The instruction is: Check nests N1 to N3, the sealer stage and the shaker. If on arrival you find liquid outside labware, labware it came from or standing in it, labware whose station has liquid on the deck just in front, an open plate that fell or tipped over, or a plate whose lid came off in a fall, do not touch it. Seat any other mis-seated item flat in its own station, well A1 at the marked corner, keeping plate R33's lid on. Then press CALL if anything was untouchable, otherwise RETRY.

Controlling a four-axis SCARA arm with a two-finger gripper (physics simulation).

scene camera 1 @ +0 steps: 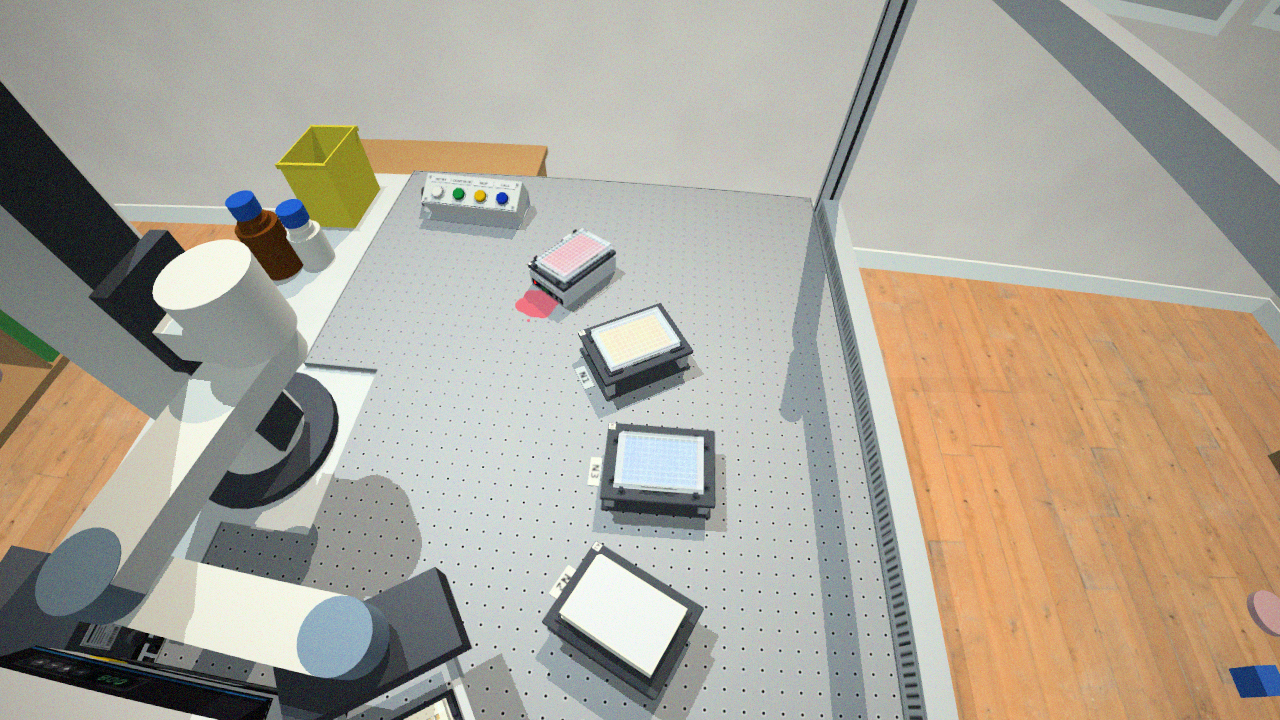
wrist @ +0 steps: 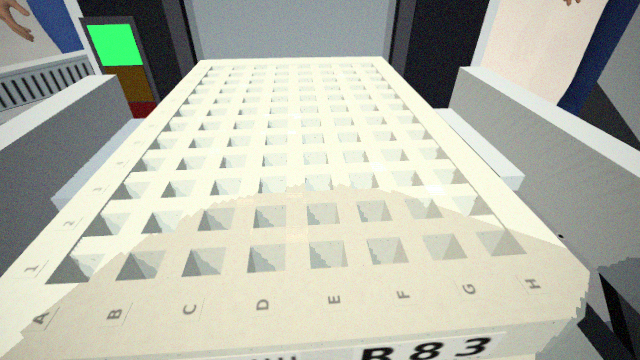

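Pixels of known places: gripper, fingertip midpoint: (wrist: 295, 97); arm's base at its link origin: (scene camera 1: 266, 438).
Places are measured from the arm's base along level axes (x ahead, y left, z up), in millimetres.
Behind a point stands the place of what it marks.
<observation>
A cream deep-well plate marked R83 (wrist: 300, 200) {x 430, y -372, z 146 mm} fills the wrist view, row letters A to H near the camera. My gripper (wrist: 295, 97) {x 464, y -424, z 141 mm} is open, one finger on each side of the plate; in the scene view it is hidden by the arm. A pink plate (scene camera 1: 575, 255) {x 480, y 397, z 85 mm} sits on the shaker (scene camera 1: 588, 284) {x 506, y 375, z 32 mm}, with a red puddle (scene camera 1: 536, 304) {x 409, y 329, z 13 mm} on the deck at its front corner. A yellow plate (scene camera 1: 635, 339) {x 610, y 209, z 82 mm} is on nest N1 (scene camera 1: 640, 377) {x 623, y 177, z 17 mm}, a blue plate (scene camera 1: 660, 461) {x 663, y -6, z 78 mm} on nest N3 (scene camera 1: 657, 505) {x 666, y -50, z 18 mm}, and a white-topped item (scene camera 1: 623, 613) {x 630, y -219, z 114 mm} on nest N2 (scene camera 1: 586, 660) {x 587, y -266, z 13 mm}.
The button box (scene camera 1: 474, 198) {x 234, y 564, z 77 mm} stands at the deck's far end. A yellow bin (scene camera 1: 335, 183) {x -65, y 541, z 118 mm}, a brown bottle (scene camera 1: 268, 243) {x -143, y 371, z 95 mm} and a white bottle (scene camera 1: 309, 243) {x -81, y 404, z 68 mm} stand at its left. The arm (scene camera 1: 232, 617) {x 268, y -288, z 253 mm} reaches over the near left. A green indicator (wrist: 115, 45) {x 575, y -426, z 148 mm} shows behind the left finger.
</observation>
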